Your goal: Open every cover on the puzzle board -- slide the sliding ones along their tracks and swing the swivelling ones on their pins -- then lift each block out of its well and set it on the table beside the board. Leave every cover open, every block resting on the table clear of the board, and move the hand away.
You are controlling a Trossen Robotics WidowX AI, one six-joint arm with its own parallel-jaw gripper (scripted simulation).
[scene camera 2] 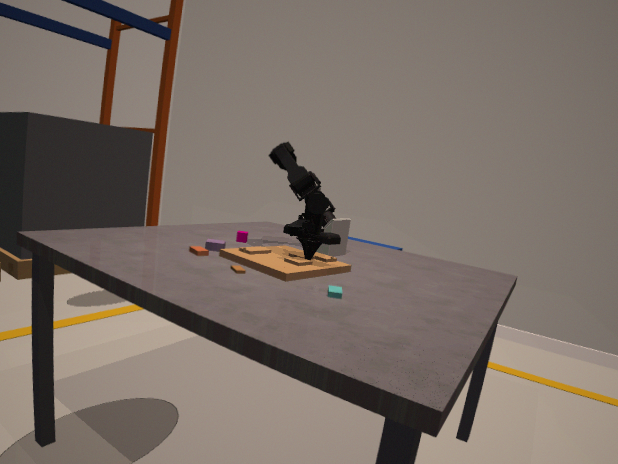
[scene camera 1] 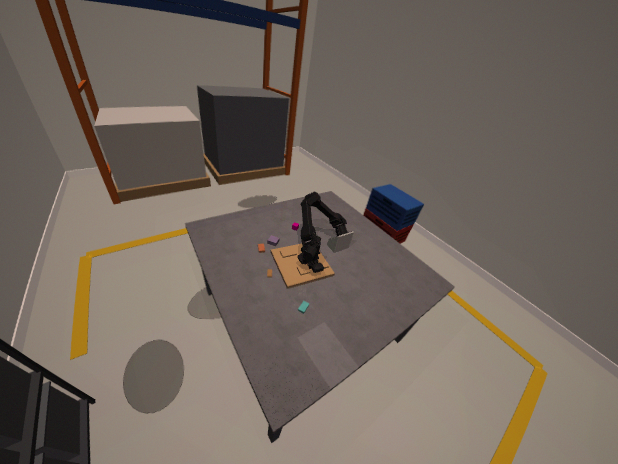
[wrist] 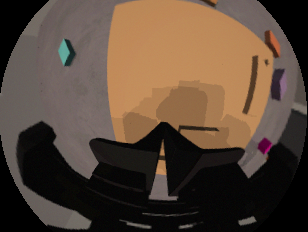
same spot on tan puzzle board: (scene camera 2: 273,264) = (scene camera 1: 287,272)
